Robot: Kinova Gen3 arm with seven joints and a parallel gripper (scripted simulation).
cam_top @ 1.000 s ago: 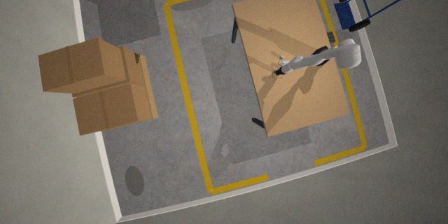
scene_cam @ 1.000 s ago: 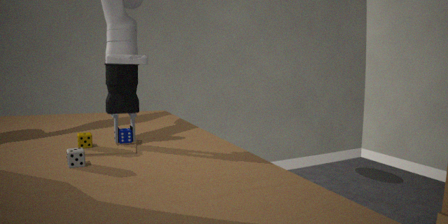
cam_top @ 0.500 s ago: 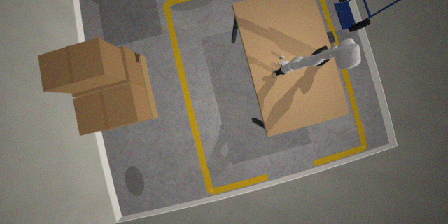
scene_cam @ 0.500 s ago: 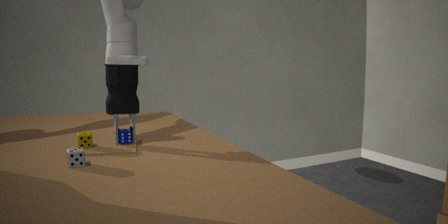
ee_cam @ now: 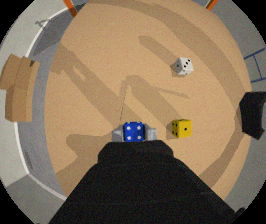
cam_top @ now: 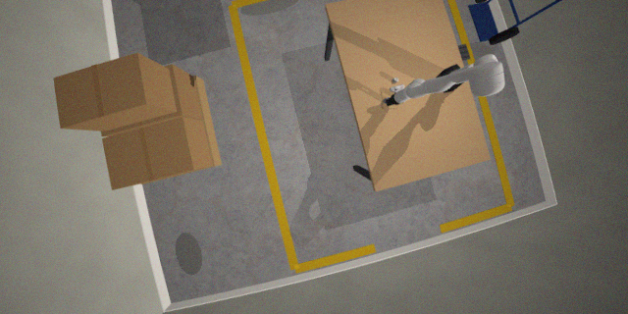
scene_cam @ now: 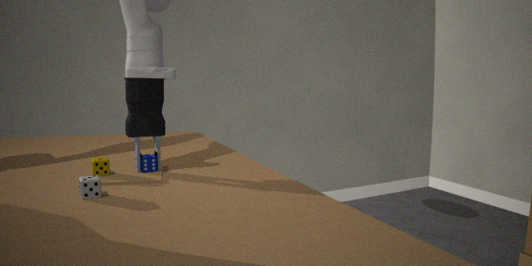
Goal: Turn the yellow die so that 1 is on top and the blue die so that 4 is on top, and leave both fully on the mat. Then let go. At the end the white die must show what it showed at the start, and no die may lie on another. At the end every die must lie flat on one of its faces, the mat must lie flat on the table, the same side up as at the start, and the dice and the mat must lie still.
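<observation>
Now: hand right at the blue die. Also, from my hand: white die: 9 cm behind, 14 cm to the right, 1 cm below; tan mat: 4 cm behind, 1 cm to the right, 2 cm below; yellow die: 9 cm behind, 1 cm to the right.
</observation>
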